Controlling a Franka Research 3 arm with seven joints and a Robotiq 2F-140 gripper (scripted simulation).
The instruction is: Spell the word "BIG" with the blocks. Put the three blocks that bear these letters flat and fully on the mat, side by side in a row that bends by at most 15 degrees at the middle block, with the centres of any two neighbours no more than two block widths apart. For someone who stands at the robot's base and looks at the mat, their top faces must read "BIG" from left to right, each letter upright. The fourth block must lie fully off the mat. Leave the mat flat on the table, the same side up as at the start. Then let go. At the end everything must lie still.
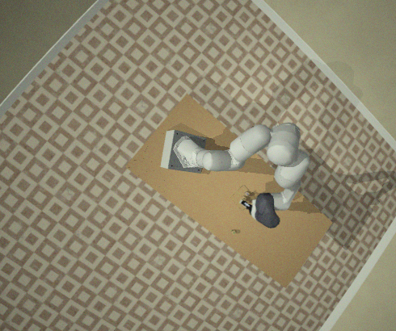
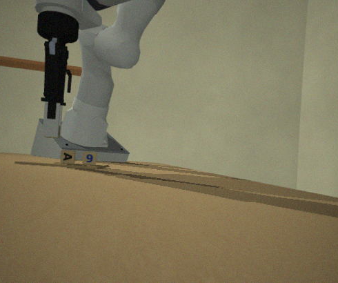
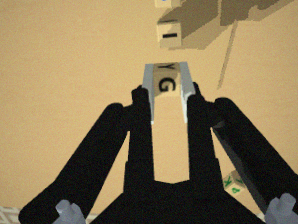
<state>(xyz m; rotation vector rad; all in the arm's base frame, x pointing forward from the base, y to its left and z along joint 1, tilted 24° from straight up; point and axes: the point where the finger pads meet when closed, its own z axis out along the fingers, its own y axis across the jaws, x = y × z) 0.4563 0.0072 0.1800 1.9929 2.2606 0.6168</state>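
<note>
The thin mat is 40 mm to the left of my hand and 80 mm below it.
</note>
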